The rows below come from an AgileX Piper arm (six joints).
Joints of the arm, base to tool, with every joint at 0 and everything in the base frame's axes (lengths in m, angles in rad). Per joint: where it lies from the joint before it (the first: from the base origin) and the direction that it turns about. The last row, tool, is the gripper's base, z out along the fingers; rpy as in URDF.
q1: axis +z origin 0 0 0.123
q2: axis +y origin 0 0 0
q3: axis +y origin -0.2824 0 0.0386
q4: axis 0.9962 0 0.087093 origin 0.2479 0 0.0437
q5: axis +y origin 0 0 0
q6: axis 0.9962 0 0.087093 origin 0.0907 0 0.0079
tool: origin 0 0 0 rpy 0 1.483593 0
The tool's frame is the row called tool.
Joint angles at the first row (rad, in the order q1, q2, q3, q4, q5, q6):
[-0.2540, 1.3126, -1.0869, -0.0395, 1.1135, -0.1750]
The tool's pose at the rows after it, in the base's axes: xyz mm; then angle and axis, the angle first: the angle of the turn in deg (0 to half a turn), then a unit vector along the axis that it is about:
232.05, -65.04, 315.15, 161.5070, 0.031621, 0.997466, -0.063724
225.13, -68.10, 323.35, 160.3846, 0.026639, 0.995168, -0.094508
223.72, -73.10, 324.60, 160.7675, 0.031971, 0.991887, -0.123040
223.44, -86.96, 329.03, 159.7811, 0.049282, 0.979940, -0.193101
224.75, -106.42, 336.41, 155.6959, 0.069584, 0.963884, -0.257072
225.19, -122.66, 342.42, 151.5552, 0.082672, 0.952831, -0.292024
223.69, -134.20, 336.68, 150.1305, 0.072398, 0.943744, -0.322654
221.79, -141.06, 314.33, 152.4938, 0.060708, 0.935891, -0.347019
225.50, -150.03, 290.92, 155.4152, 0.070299, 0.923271, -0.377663
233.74, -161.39, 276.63, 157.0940, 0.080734, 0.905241, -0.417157
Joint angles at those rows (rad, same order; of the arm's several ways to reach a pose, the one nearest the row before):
[-0.2540, 1.2895, -1.0982, -0.0567, 1.1241, -0.1750]
[-0.2540, 1.2585, -1.0997, -0.1142, 1.1241, -0.1706]
[-0.2540, 1.2567, -1.0996, -0.1782, 1.1218, -0.1429]
[-0.2616, 1.2567, -1.0997, -0.3319, 1.0837, -0.0670]
[-0.3065, 1.2567, -1.0996, -0.4585, 0.9875, -0.0079]
[-0.3632, 1.2567, -1.0997, -0.5122, 0.8888, 0.0108]
[-0.4045, 1.2567, -1.0601, -0.5741, 0.7959, 0.0143]
[-0.4183, 1.2717, -0.9785, -0.6874, 0.7365, 0.0812]
[-0.4182, 1.3241, -0.9198, -0.8692, 0.7131, 0.2555]
[-0.4191, 1.3922, -0.9039, -1.0659, 0.7158, 0.4424]

